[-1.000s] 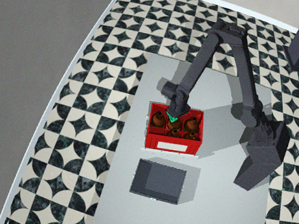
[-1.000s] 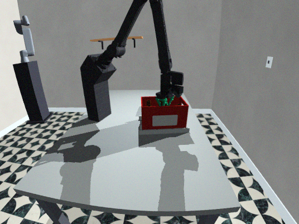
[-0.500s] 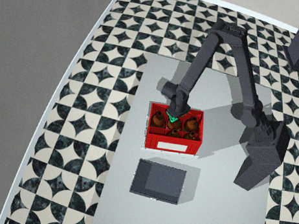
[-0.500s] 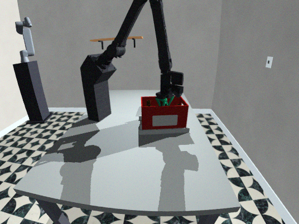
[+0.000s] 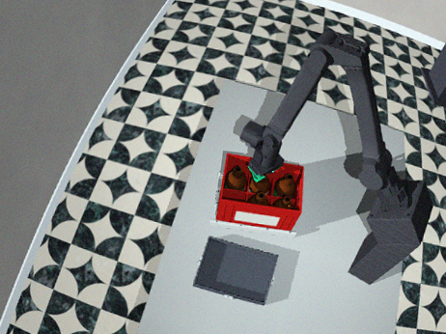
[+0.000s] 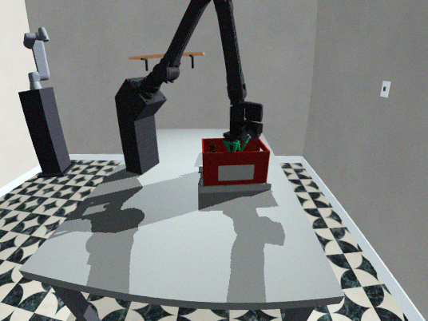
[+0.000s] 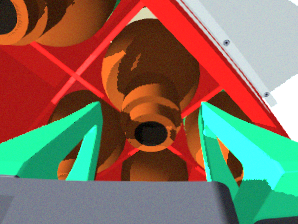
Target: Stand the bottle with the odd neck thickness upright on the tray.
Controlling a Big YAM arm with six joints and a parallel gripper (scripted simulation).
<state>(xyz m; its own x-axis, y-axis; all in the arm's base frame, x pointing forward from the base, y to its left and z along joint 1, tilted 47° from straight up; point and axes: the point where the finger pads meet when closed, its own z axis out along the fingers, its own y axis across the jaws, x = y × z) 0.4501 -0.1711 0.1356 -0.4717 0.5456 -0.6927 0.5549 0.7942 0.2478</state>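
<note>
The glass bottle is 6 cm below my hand. Also, from my hand: crate (7 cm below, 4 cm to the left); then dark grey tray (31 cm to the left, 14 cm below, 6 cm ahead).
</note>
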